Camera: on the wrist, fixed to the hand. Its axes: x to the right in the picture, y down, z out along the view.
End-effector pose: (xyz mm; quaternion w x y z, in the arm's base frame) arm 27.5 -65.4 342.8 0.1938 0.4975 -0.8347 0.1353
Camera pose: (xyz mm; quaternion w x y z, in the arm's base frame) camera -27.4 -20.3 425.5 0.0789 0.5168 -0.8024 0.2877
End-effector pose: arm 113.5 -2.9 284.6 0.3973 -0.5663 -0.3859 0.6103
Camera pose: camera 191.0 -2.7 207.8 0.4846 -0.4741 -0.2603 0.6875
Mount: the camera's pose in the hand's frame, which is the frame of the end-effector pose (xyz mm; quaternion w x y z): 26.4 66.9 -82.0 0.9811 0.1925 -0.0164 0.0129
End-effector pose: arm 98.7 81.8 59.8 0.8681 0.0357 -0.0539 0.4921
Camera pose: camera 59.5 148.0 -17.5 0.8376 0.2095 0.0272 0.5038
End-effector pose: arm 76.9 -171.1 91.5 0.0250 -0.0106 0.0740 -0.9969
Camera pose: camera 51.7 -226.5 1.0 0.0406 -0.0210 -0.1196 -0.9918
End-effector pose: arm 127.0 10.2 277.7 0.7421 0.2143 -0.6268 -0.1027
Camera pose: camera 204.2 74.0 320.9 0.6778 0.3433 -0.6496 0.0260
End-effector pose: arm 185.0 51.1 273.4 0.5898 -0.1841 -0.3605 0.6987
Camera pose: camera 188.5 96.9 174.5 0.5992 -0.0603 -0.2265 0.7655
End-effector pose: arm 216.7 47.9 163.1 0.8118 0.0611 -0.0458 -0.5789
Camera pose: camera 299.7 48.3 92.3 0.7914 0.2061 -0.1705 -0.5497
